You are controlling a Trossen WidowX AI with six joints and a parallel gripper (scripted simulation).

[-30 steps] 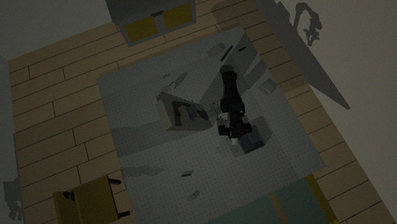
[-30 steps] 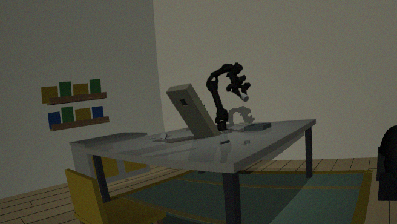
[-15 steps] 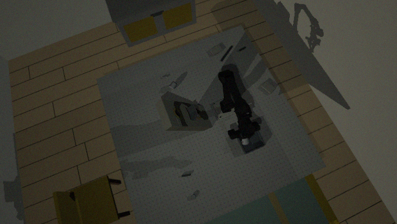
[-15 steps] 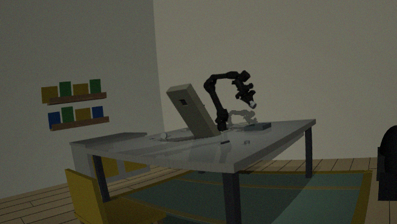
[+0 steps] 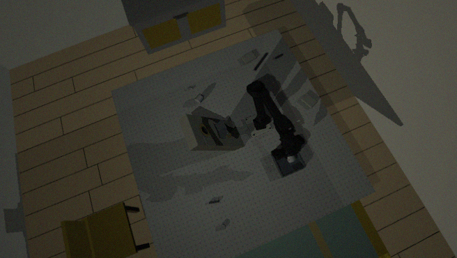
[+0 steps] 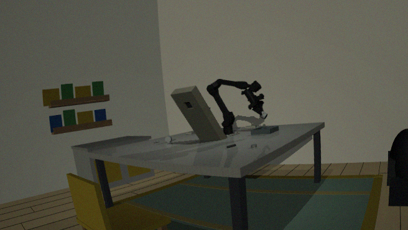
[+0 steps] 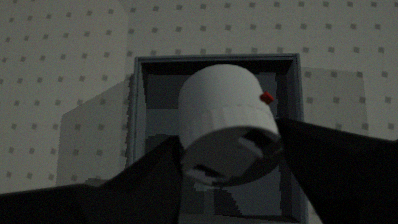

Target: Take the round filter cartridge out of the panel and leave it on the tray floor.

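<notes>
Right now my gripper tip is right at the round grey filter cartridge. Also, from my gripper tip: dark square tray: 10 mm behind, 110 mm below.
</notes>
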